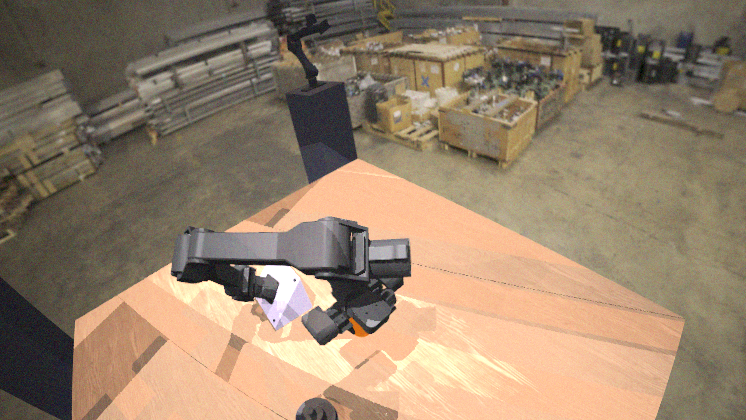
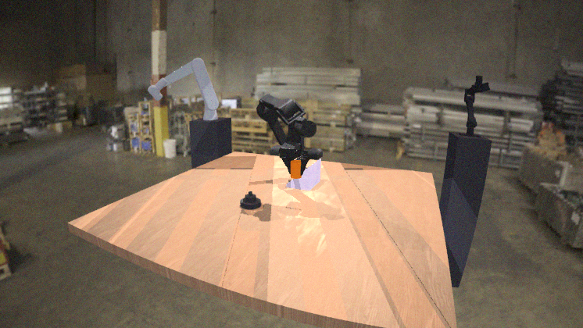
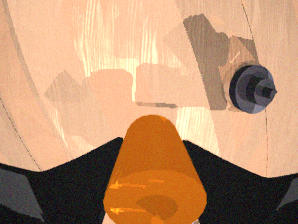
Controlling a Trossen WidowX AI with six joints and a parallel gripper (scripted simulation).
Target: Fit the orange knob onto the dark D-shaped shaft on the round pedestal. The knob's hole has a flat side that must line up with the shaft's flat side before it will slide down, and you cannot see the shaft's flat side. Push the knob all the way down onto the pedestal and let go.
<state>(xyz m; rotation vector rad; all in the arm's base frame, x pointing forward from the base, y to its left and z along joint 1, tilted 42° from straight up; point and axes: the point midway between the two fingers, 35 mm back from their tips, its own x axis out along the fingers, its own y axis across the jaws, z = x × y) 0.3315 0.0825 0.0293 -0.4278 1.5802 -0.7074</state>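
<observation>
Now: the shaft 1 cm ahead of my gripper tip, 18 cm to the right of it and 11 cm below it. Round my gripper tip: orange knob: 2 cm above.
</observation>
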